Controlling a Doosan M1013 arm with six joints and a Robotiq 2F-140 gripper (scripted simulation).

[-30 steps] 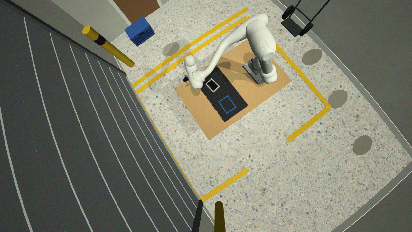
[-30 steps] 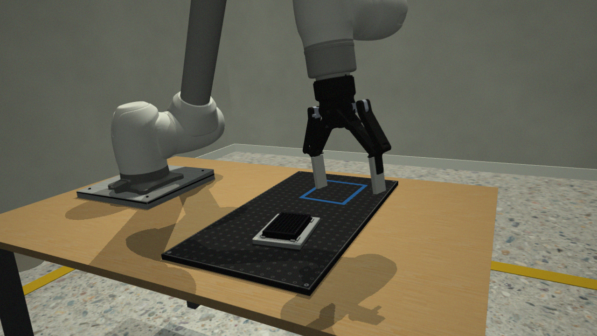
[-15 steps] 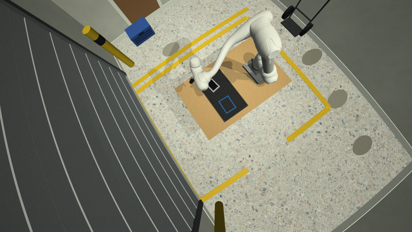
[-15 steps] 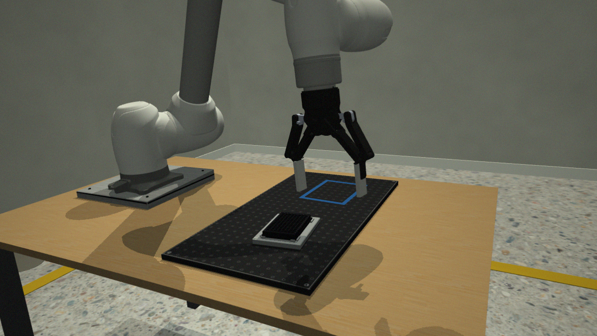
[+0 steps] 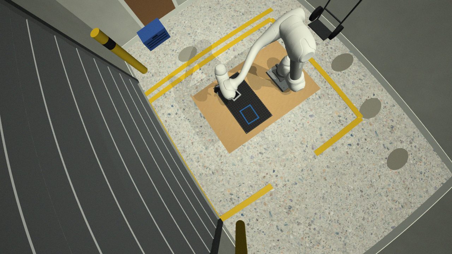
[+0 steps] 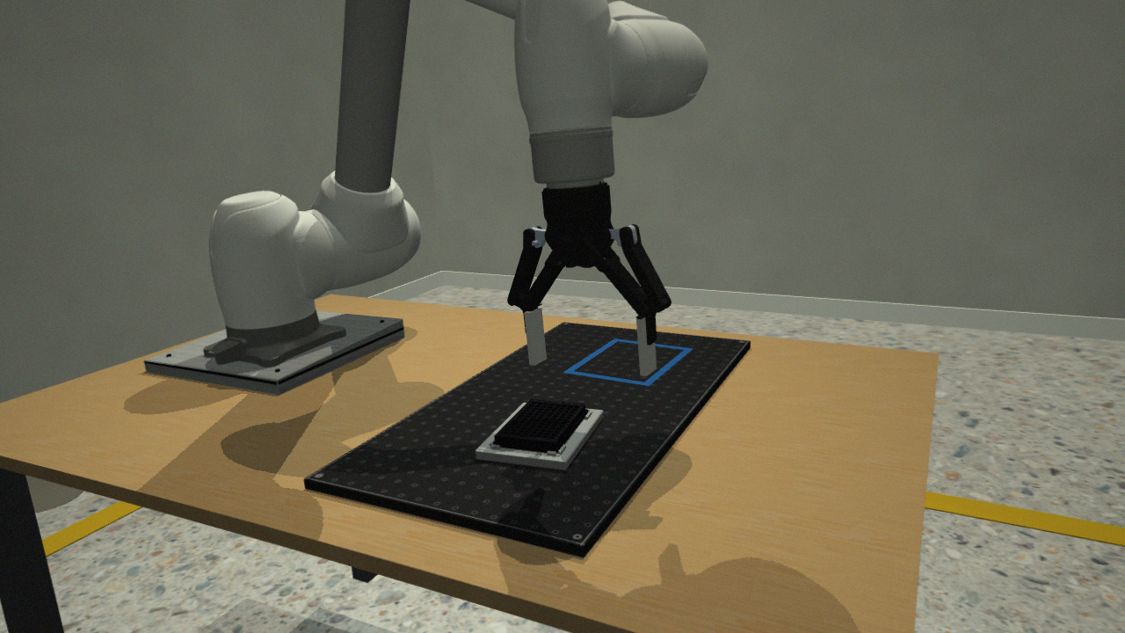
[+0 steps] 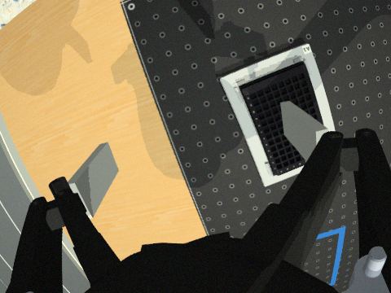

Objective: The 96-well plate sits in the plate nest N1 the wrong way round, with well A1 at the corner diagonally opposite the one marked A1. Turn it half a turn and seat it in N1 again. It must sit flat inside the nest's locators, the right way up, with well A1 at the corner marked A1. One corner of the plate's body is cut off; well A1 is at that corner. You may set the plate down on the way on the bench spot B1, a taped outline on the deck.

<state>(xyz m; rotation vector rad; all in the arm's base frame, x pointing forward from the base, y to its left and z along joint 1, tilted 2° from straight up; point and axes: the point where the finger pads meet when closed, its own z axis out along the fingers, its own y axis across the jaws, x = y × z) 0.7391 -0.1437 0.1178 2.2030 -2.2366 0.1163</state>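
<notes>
Now: hand 100 mm past the black 96-well plate, 40 mm to the right of it and 120 mm above it. Also, from my hand: A1 mark: 140 mm behind, 40 mm to the right, 130 mm below; grey plate nest N1: 100 mm behind, 40 mm to the left, 130 mm below.
</notes>
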